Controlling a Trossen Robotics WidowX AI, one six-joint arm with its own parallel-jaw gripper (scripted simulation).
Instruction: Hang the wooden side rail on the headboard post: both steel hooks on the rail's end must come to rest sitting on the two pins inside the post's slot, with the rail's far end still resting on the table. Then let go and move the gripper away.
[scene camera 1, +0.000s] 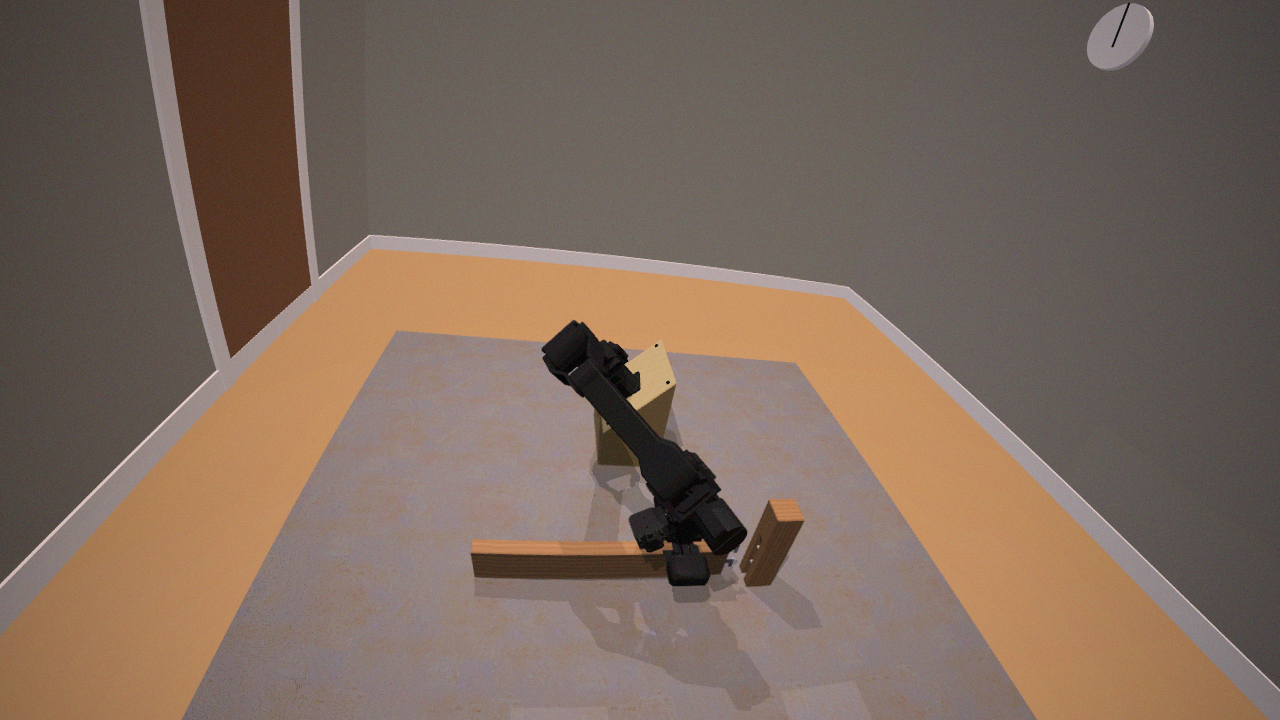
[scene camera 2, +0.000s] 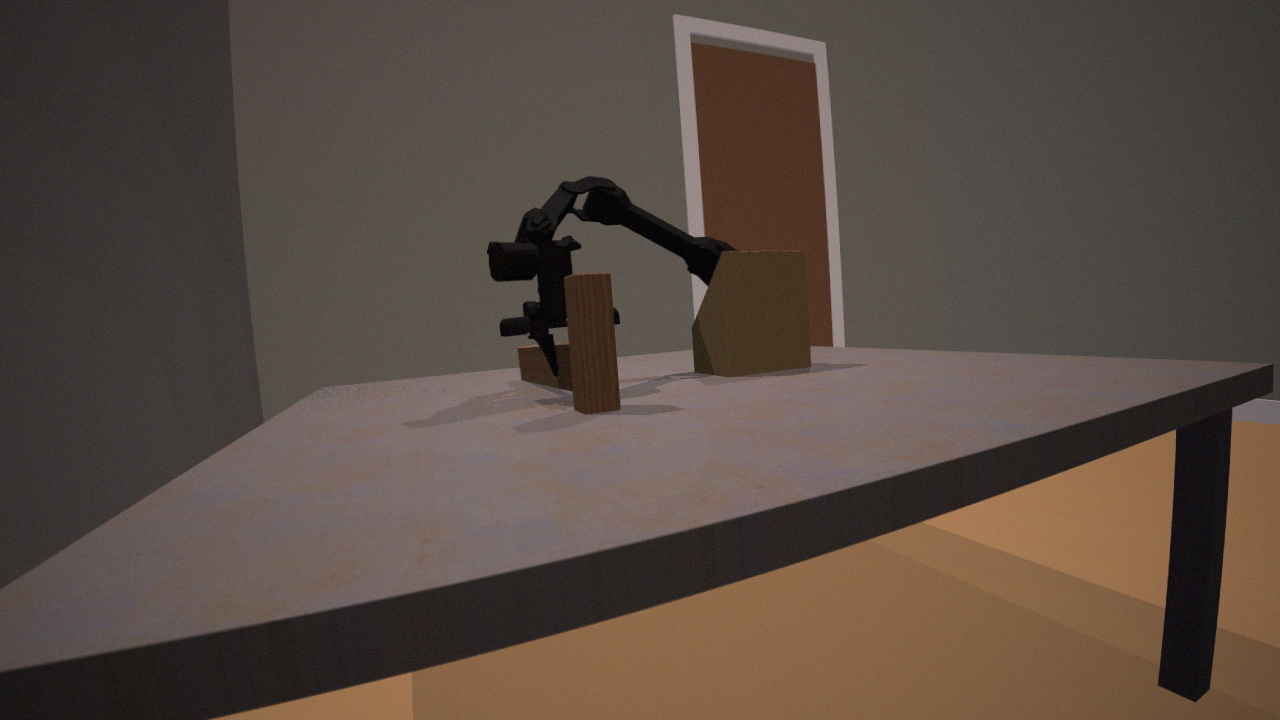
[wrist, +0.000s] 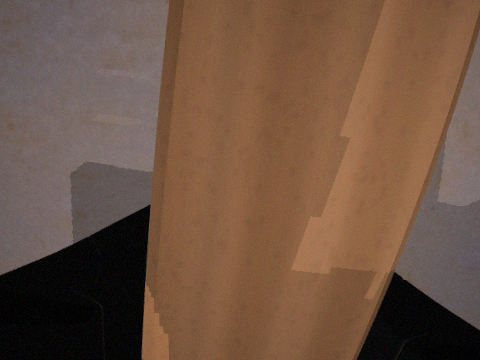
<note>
I see my gripper (scene camera 1: 669, 564), a wooden side rail (scene camera 1: 511, 559) and a headboard post (scene camera 1: 781, 521).
The wooden side rail shows as well in scene camera 2 (scene camera 2: 534, 366) and in the wrist view (wrist: 292, 154). My gripper also shows in scene camera 2 (scene camera 2: 566, 375) and in the wrist view (wrist: 241, 219).
</note>
